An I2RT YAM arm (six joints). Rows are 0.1 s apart.
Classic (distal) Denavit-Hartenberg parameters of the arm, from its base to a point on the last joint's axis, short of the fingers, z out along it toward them. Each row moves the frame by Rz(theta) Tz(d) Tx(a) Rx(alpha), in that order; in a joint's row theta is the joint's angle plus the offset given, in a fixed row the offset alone. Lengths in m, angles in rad.
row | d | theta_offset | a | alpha
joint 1 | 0.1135 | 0 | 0.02 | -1.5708
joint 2 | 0 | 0 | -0.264 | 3.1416
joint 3 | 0 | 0.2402 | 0.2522 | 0
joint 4 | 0 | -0.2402 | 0.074 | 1.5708
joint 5 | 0 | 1.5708 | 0 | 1.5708
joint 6 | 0.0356 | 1.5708 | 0 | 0
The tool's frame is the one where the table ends.
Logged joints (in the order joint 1, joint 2, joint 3, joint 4, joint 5, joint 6), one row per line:
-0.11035, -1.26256, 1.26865, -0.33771, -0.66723, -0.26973
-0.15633, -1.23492, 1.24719, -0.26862, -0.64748, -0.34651
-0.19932, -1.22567, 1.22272, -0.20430, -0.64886, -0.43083
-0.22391, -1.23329, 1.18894, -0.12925, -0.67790, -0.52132
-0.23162, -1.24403, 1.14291, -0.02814, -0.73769, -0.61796
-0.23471, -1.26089, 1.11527, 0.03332, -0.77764, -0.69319
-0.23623, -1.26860, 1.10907, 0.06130, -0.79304, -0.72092
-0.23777, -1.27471, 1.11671, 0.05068, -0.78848, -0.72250
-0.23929, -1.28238, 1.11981, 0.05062, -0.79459, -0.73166
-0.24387, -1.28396, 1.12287, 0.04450, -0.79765, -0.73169
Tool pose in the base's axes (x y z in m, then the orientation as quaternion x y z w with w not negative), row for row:
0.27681, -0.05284, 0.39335, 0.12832, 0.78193, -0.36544, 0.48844
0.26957, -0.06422, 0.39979, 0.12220, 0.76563, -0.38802, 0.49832
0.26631, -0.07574, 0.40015, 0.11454, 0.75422, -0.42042, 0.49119
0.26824, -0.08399, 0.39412, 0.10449, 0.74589, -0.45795, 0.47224
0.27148, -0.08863, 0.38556, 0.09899, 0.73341, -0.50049, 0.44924
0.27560, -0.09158, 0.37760, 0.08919, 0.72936, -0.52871, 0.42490
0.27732, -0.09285, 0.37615, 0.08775, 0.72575, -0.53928, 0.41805
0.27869, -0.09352, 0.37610, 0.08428, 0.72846, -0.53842, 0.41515
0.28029, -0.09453, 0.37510, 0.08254, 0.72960, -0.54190, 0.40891
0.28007, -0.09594, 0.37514, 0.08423, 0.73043, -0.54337, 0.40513
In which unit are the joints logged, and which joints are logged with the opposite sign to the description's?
The joints are logged in radians. Opposite sign: joint 2, joint 5.
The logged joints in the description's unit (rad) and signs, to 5 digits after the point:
-0.11035, 1.26256, 1.26865, -0.33771, 0.66723, -0.26973
-0.15633, 1.23492, 1.24719, -0.26862, 0.64748, -0.34651
-0.19932, 1.22567, 1.22272, -0.20430, 0.64886, -0.43083
-0.22391, 1.23329, 1.18894, -0.12925, 0.67790, -0.52132
-0.23162, 1.24403, 1.14291, -0.02814, 0.73769, -0.61796
-0.23471, 1.26089, 1.11527, 0.03332, 0.77764, -0.69319
-0.23623, 1.26860, 1.10907, 0.06130, 0.79304, -0.72092
-0.23777, 1.27471, 1.11671, 0.05068, 0.78848, -0.72250
-0.23929, 1.28238, 1.11981, 0.05062, 0.79459, -0.73166
-0.24387, 1.28396, 1.12287, 0.04450, 0.79765, -0.73169

